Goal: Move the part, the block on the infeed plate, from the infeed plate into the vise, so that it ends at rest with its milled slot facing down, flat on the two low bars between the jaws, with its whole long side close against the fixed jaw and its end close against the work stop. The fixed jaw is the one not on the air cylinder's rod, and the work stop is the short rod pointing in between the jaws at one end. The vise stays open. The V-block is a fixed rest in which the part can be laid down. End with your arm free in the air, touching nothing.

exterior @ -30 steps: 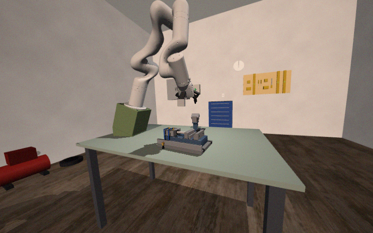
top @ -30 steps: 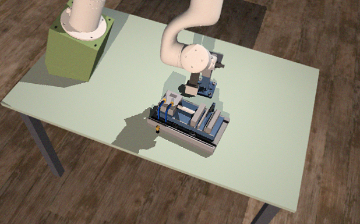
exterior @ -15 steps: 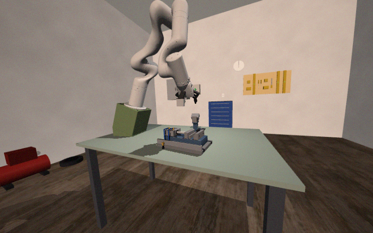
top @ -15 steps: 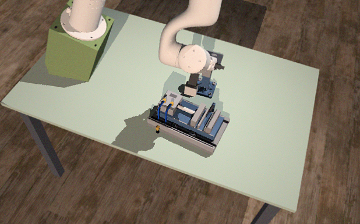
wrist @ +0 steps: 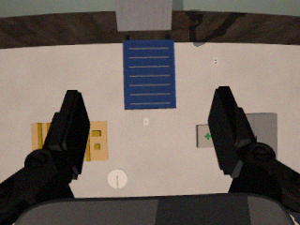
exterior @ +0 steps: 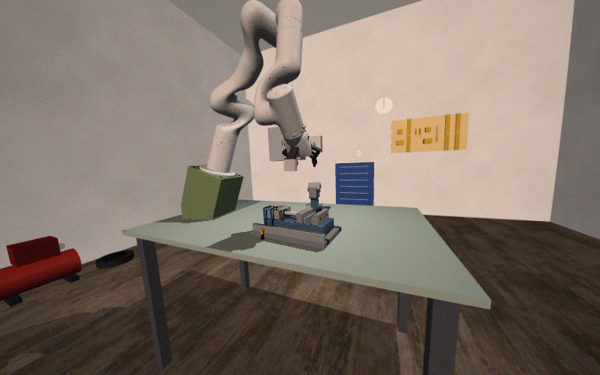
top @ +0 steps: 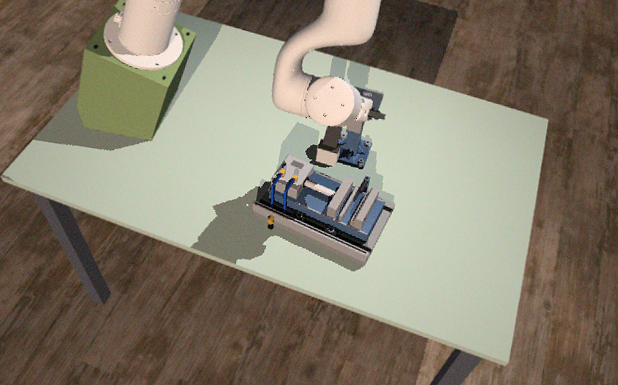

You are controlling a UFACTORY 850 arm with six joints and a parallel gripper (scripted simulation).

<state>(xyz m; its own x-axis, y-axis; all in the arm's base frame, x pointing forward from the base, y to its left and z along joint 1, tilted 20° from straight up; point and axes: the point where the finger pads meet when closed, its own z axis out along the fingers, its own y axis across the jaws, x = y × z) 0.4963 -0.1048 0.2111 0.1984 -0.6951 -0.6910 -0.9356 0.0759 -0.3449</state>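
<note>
Now: hand 10 mm short of the part, 120 mm to the right of it and 120 mm above it. Also, from my hand: white rod 30 mm behind, 90 mm to the right, 200 mm below; moving jaw 20 mm ahead, 100 mm to the right, 200 mm below; work stop 60 mm ahead, 60 mm to the right, 190 mm below.
</note>
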